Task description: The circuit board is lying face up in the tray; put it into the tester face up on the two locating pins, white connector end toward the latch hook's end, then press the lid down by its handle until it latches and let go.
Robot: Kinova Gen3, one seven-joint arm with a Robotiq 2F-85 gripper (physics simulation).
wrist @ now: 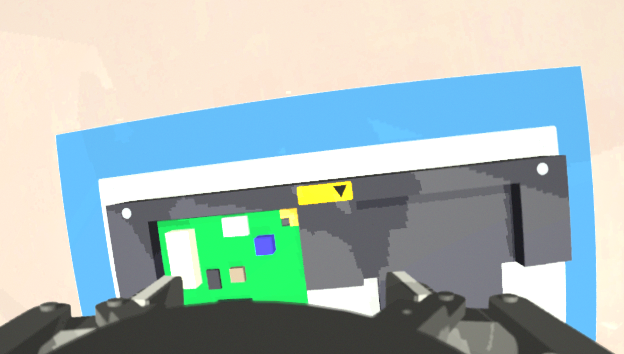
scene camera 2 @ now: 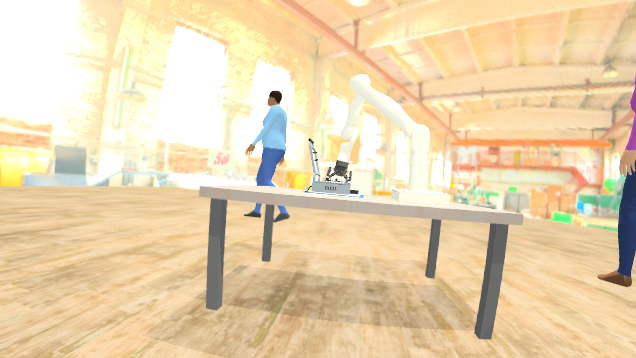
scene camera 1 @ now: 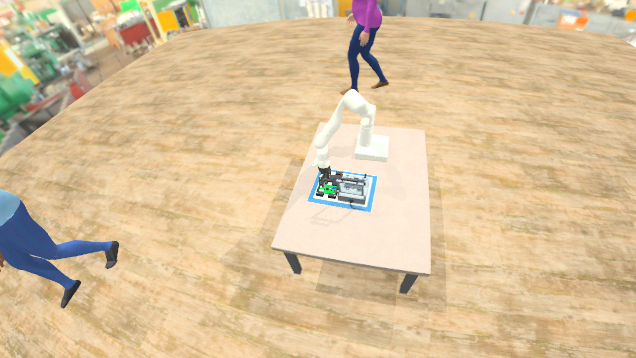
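Pixels of known places: gripper, fingertip midpoint: (wrist: 285, 298) (scene camera 1: 325, 182); arm's base at its link origin: (scene camera 2: 416, 190) (scene camera 1: 365, 142).
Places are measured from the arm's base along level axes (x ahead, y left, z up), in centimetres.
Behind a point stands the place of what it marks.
Observation:
The green circuit board (scene camera 1: 328, 189) @(x 45.4, y -18.4, z -3.5 cm) (wrist: 235, 252) @(x 44.6, y -22.4, z -3.6 cm) lies face up in the dark grey tray (wrist: 545, 215) @(x 30.1, y -22.2, z -2.7 cm). Its white connector (wrist: 183, 260) @(x 47.0, y -22.5, z -2.7 cm) is at the left end in the wrist view; the near part of the board is hidden by the gripper. My gripper (scene camera 1: 324, 183) @(x 42.0, y -20.7, z -1.2 cm) (scene camera 2: 339, 179) @(x 42.0, y -20.7, z -1.2 cm) (wrist: 285, 298) @(x 42.0, y -20.7, z -1.2 cm) is open and empty, low above the tray. In the wrist view one finger overlaps the board's connector side and the other is over the tray, right of the board. The grey tester (scene camera 1: 352, 190) @(x 54.0, y -1.2, z 9.2 cm) (scene camera 2: 331, 188) @(x 43.3, y 7.0, z -2.6 cm) stands beside the tray, its lid (scene camera 2: 314, 161) @(x 54.2, y -4.7, z 10.8 cm) raised steeply. Locating pins and latch hook cannot be made out.
A blue-bordered white mat (scene camera 1: 372, 197) @(x 46.1, y 10.4, z -5.3 cm) (wrist: 350, 117) @(x 38.1, y -28.1, z -5.3 cm) lies under tray and tester on the table (scene camera 1: 350, 237) @(x 76.5, y 1.4, z -5.5 cm) (scene camera 2: 240, 195) @(x 73.8, y 46.4, z -7.5 cm). A yellow label with a black arrow (wrist: 325, 193) @(x 39.8, y -24.7, z -2.7 cm) is on the tray's rim. The white arm base (scene camera 1: 372, 148) @(x 5.0, y 6.0, z -0.4 cm) (scene camera 2: 420, 196) @(x 2.4, y 17.3, z -2.6 cm) stands behind. Two people are on the floor.

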